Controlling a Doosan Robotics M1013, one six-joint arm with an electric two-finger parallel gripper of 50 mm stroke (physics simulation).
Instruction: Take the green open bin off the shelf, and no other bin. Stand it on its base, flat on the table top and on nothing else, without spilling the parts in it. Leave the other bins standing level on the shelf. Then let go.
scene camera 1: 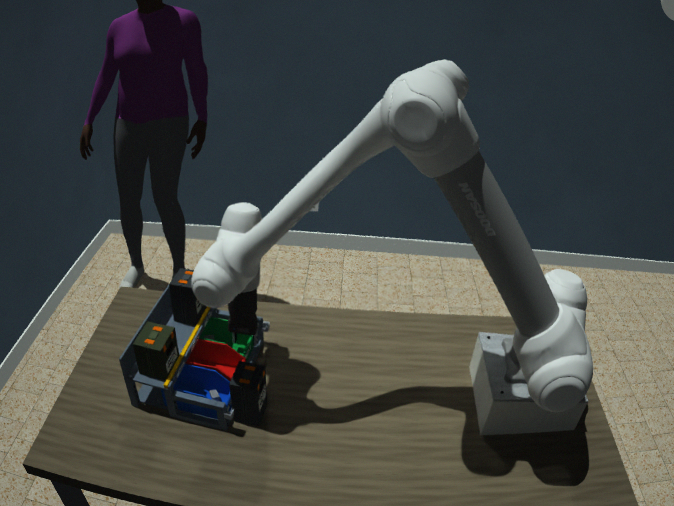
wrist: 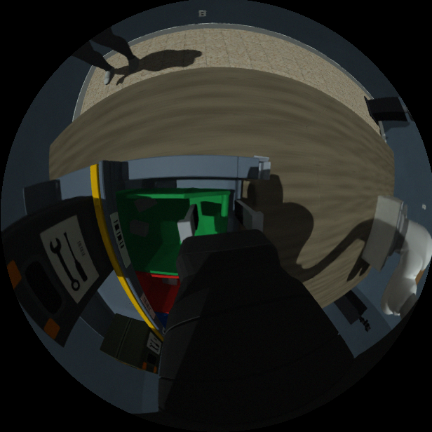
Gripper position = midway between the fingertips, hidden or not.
In view: my gripper [scene camera 1: 245,342], a green open bin [scene camera 1: 218,327], a red bin [scene camera 1: 221,357], a blue bin [scene camera 1: 194,380], a dark case [scene camera 1: 248,392] and a yellow rail [wrist: 94,175].
The green open bin also shows in the wrist view [wrist: 156,252]. My gripper is seen too in the wrist view [wrist: 215,209]. The wrist view misses the dark case, which is hidden by my gripper.
